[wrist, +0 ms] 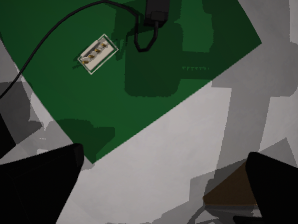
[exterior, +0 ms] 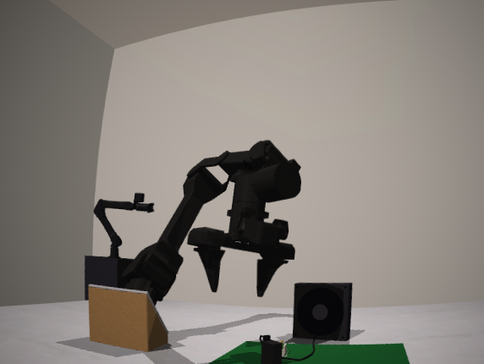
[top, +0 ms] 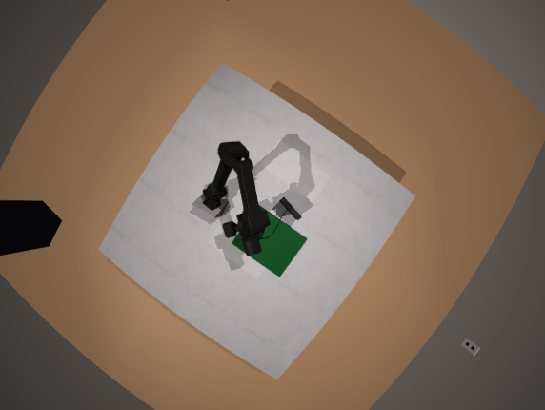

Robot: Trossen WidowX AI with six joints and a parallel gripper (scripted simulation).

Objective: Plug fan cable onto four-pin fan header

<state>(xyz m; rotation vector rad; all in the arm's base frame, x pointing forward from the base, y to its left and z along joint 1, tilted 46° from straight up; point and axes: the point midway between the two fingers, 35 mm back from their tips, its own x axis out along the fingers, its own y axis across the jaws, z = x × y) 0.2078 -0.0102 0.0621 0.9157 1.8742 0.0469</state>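
The black fan plug lies 9 cm below my gripper tip, 8 cm ahead of it and 6 cm to the right of it. Round my gripper tip: green board 14 cm ahead, 12 cm below, 3 cm to the right; then black fan 16 cm to the left, 12 cm ahead, 5 cm below; then four-pin header 11 cm below, 8 cm ahead, 1 cm to the left.
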